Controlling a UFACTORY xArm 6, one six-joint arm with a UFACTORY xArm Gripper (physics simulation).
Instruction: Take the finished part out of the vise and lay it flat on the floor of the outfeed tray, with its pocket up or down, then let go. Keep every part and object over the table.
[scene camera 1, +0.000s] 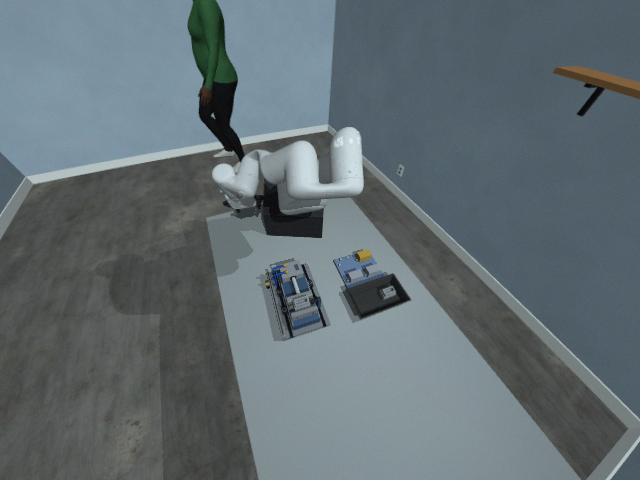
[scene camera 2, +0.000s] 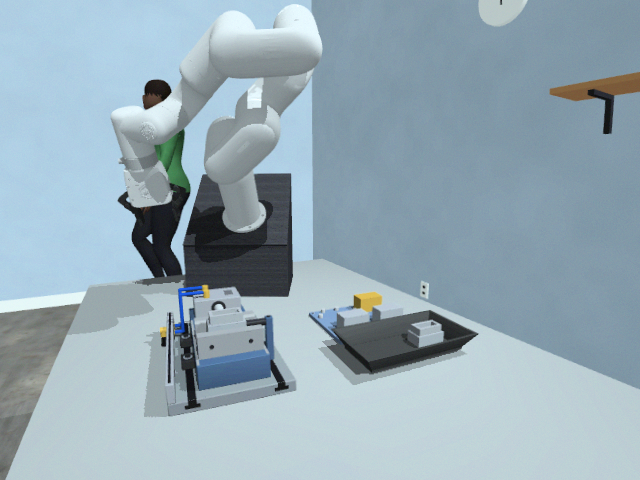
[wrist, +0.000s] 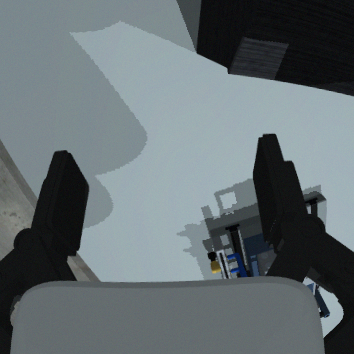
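Pixels of known places: gripper, fingertip midpoint: (scene camera 1: 249, 208) (scene camera 2: 160, 221) (wrist: 164, 160); arm's base, link origin: (scene camera 2: 244, 216).
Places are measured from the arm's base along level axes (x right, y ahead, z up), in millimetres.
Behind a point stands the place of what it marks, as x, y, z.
Note:
The finished part (scene camera 1: 300, 302) {204, 449, -119} (scene camera 2: 225, 321) {206, 464, -116}, light grey, sits between the jaws of the blue and grey vise (scene camera 1: 306, 321) {210, 510, -160} (scene camera 2: 233, 369) {212, 513, -174}. The black outfeed tray (scene camera 1: 368, 304) {-59, 552, -207} (scene camera 2: 376, 343) {-73, 506, -208} stands right of the vise; a similar grey part (scene camera 1: 387, 292) {-156, 552, -188} (scene camera 2: 425, 333) {-145, 563, -183} lies in it, pocket up. My gripper (scene camera 1: 248, 209) {231, -10, 0} (scene camera 2: 159, 219) {231, -10, 0} (wrist: 164, 160) {231, -10, 0} is wide open and empty, high near the robot's base and the table's left edge, well away from the vise. The vise fixture shows partly behind a finger at the lower right of the wrist view; the part cannot be made out there.
A blue board (scene camera 1: 339, 265) {-56, 327, -207} (scene camera 2: 324, 324) {-43, 364, -212} with two grey blocks (scene camera 1: 354, 275) {-72, 420, -176} (scene camera 2: 352, 317) {-69, 433, -178} and a yellow block (scene camera 1: 363, 255) {-174, 348, -176} (scene camera 2: 367, 301) {-170, 357, -184} lies behind the tray. Blue pipes with yellow ends (scene camera 1: 279, 270) {218, 276, -126} (scene camera 2: 180, 304) {246, 299, -131} rise at the vise's left. The dark robot pedestal (scene camera 1: 294, 227) {48, 56, -150} (scene camera 2: 237, 271) {47, 56, -146} (wrist: 300, 60) {130, -10, -53} stands behind.

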